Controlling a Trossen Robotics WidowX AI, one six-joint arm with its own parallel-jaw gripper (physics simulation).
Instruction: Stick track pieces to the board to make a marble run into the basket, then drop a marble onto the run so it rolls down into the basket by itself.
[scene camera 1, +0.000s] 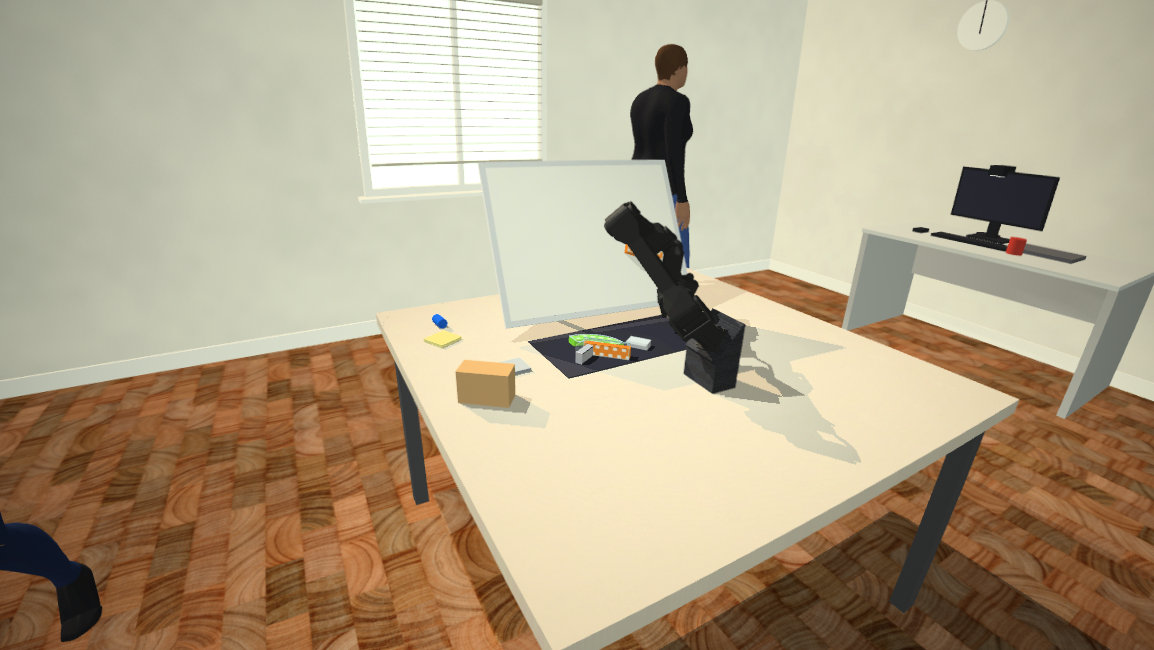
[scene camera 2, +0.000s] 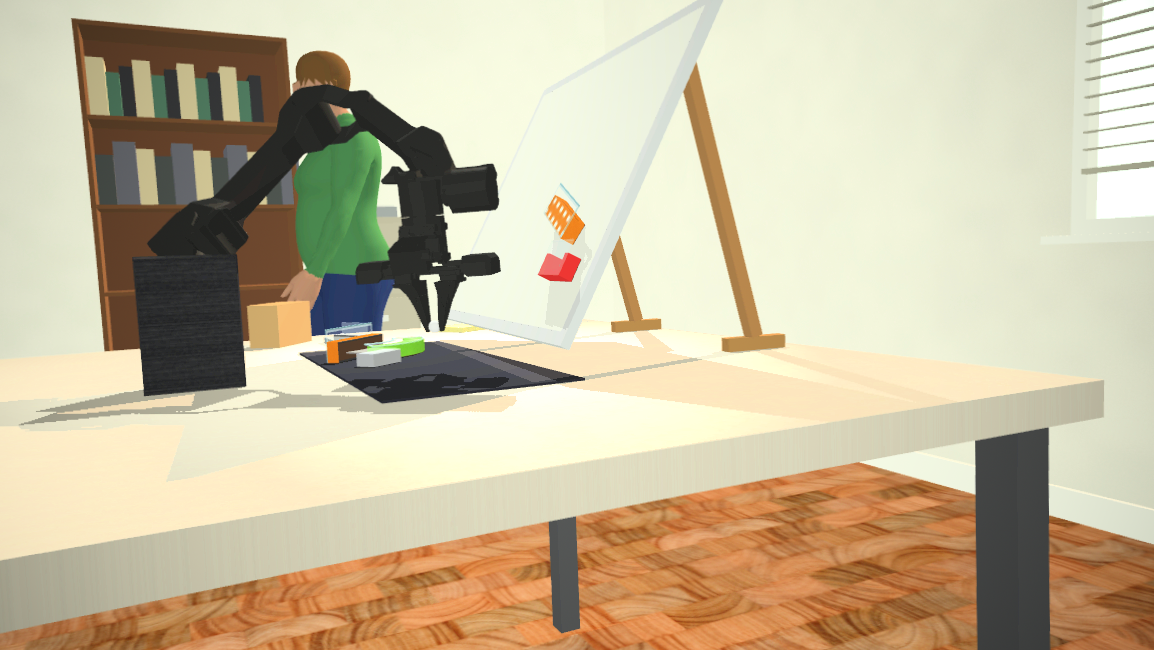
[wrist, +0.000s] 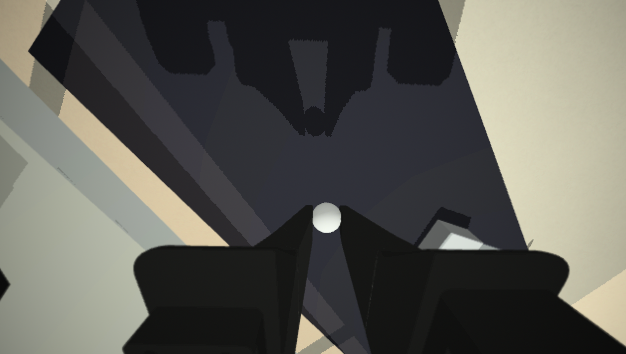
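Note:
My gripper is shut on a white marble, held at the fingertips above the dark mat. The arm hides the gripper in scene camera 1. The white board leans on its stand. An orange track piece is on the board, sloping, with a red piece, perhaps the basket, below it. On the mat lie a green curved piece, an orange piece and grey pieces.
A tan block stands on the table, with a pale flat piece close behind it. A yellow pad and a blue cylinder lie at the table's far left. Wooden legs support the board.

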